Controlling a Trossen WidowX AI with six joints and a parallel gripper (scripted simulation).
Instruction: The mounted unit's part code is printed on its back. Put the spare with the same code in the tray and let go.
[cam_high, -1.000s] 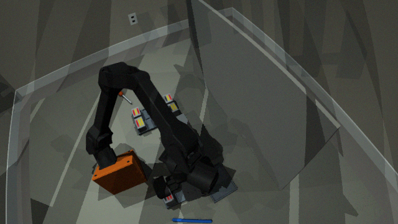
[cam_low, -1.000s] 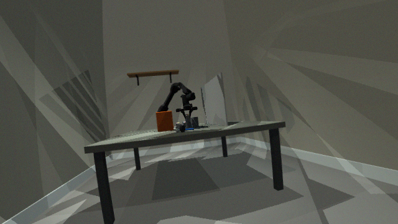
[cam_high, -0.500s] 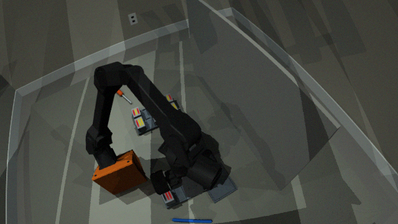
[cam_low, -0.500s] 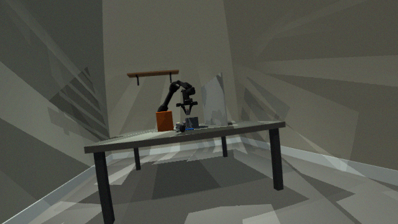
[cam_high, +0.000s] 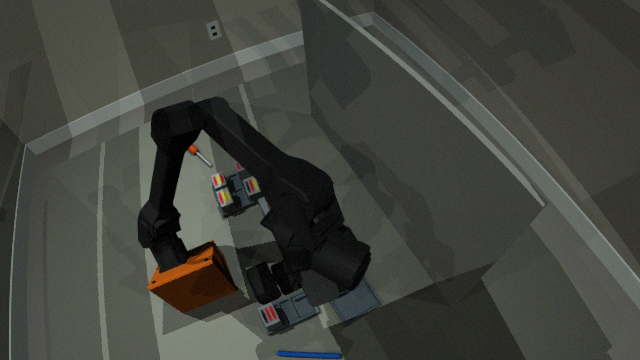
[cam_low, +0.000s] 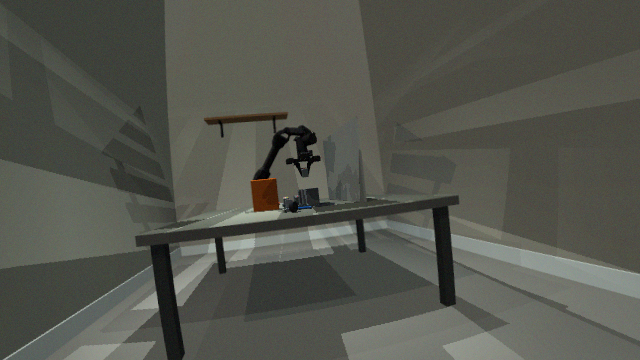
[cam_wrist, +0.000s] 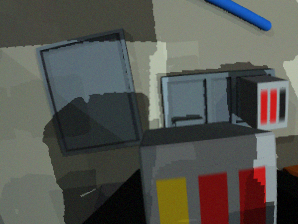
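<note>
Right now my gripper tip is 80 mm short of the dark grey tray, 10 mm to the left of it and 170 mm above it. Also, from my gripper tip: grey mounted unit (30 mm ahead, 200 mm to the left, 120 mm below); blue pen (60 mm behind, 100 mm to the right, 170 mm below).
</note>
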